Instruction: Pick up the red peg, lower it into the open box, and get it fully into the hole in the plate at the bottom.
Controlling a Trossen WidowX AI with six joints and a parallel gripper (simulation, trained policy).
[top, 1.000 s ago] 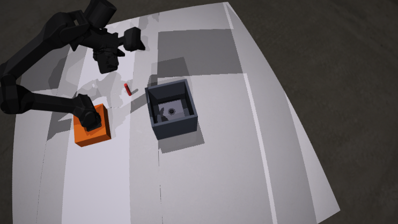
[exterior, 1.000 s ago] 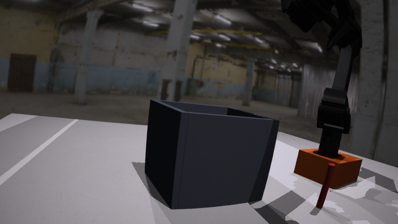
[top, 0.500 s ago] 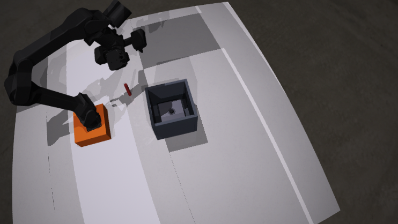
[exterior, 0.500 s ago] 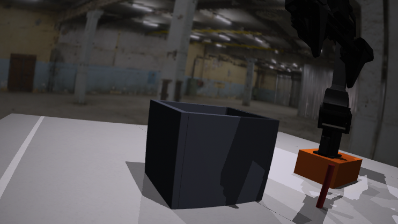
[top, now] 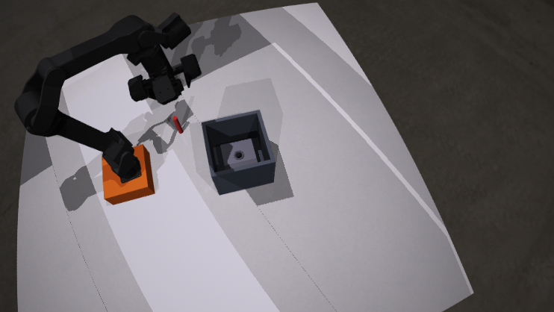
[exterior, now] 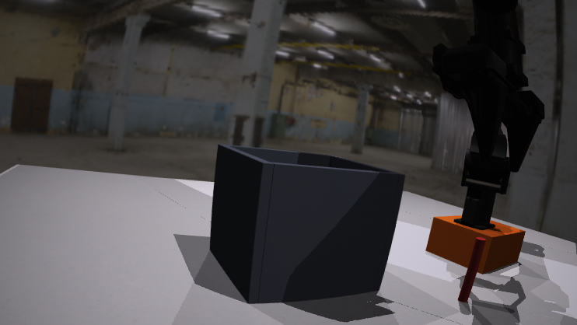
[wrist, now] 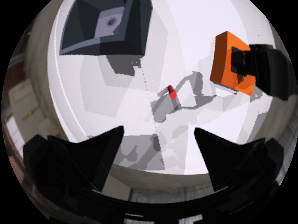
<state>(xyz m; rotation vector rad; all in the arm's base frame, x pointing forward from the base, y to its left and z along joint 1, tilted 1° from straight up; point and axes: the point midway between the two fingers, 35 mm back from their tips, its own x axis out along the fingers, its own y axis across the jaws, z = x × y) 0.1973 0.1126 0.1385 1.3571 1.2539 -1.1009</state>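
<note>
Right now my gripper tip is 20 mm past the red peg, 20 mm to the left of it and 130 mm above it. From my gripper tip the other things lie so: grey plate 110 mm ahead, 200 mm to the right, 120 mm below.
</note>
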